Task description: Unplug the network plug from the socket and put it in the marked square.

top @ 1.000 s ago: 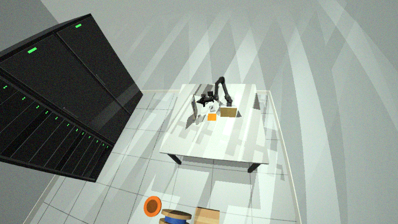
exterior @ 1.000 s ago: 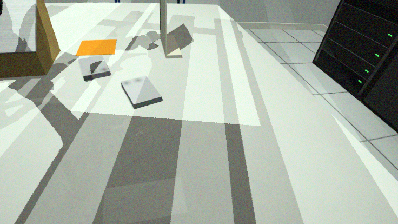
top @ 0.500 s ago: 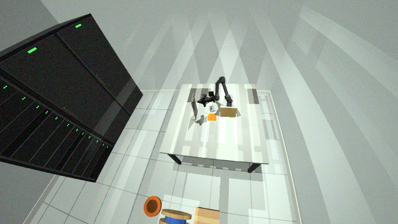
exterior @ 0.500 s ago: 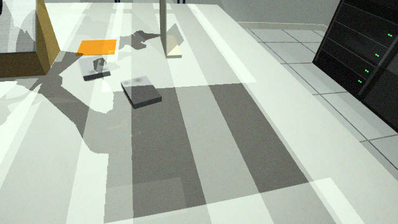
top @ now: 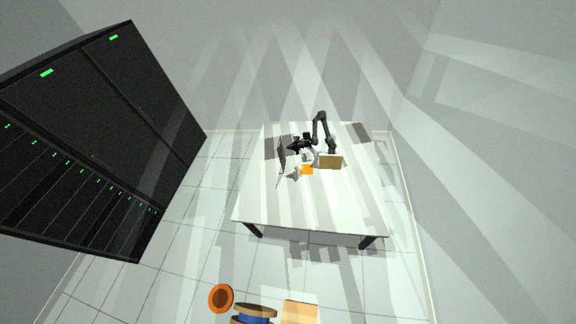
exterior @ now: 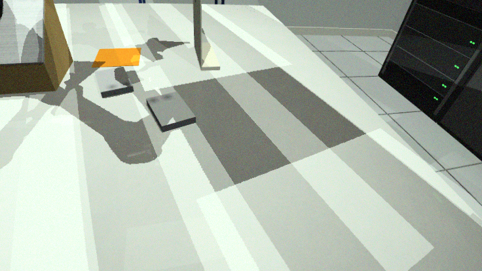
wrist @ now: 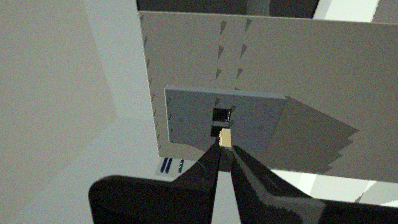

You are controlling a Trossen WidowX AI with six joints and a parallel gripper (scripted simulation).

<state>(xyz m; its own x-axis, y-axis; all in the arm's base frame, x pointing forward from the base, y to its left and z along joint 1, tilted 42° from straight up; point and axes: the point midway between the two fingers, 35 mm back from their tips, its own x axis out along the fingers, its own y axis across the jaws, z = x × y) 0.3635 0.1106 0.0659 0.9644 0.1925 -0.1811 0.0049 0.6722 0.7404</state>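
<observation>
My gripper tip is 160 mm past the orange marked square, 20 mm to the right of it and 290 mm above it. The rest, counted from my gripper tip: network plug (right at my gripper tip); upright panel (70 mm ahead, 10 mm to the left, 120 mm below).
</observation>
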